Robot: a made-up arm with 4 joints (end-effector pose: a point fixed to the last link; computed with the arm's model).
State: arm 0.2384 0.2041 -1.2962 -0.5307
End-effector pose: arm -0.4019 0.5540 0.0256 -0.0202 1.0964 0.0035
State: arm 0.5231 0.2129 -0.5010 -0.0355
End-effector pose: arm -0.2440 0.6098 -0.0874 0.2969 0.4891 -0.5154
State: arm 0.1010 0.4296 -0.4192 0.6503
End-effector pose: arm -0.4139 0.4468 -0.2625 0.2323 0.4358 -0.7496
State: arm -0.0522 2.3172 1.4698 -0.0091
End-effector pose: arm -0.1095 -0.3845 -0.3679 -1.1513 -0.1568 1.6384
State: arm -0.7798 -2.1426 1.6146 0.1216
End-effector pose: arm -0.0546 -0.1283 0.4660 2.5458 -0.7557 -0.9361
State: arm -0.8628 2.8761 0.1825 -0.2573
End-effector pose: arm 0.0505 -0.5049 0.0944 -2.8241 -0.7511 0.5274
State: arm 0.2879 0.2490 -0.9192 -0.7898
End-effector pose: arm -0.3984 0.5424 -0.0659 -0.1065 0.6905 0.2832
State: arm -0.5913 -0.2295 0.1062 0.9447
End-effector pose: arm -0.5461 0.2514 -0.1703 0.9611 0.4981 0.0388
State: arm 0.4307 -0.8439 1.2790 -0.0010
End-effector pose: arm 0.0402 0.4358 0.3104 1.1574 -1.6460 -0.5262
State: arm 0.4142 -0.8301 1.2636 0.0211
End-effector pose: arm 0.0315 0.4450 0.3022 1.1867 -1.6109 -0.4978
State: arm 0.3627 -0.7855 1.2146 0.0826
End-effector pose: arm 0.0026 0.4721 0.2747 1.2618 -1.4981 -0.4126
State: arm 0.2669 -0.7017 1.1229 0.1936
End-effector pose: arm -0.0567 0.5115 0.2193 1.3687 -1.2759 -0.2701
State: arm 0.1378 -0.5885 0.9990 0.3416
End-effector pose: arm -0.1435 0.5403 0.1387 1.4521 -0.9621 -0.1138
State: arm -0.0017 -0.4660 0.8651 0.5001
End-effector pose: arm -0.2383 0.5390 0.0478 1.4682 -0.6238 0.0071
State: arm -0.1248 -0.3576 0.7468 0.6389
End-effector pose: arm -0.3160 0.5114 -0.0326 1.4247 -0.3422 0.0721
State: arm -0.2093 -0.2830 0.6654 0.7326
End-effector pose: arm -0.3633 0.4795 -0.0865 1.3670 -0.1659 0.0952
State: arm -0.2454 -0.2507 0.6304 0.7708
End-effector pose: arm -0.3817 0.4630 -0.1092 1.3351 -0.0969 0.1007
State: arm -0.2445 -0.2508 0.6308 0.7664
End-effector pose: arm -0.3813 0.4634 -0.1091 1.3330 -0.1009 0.1021
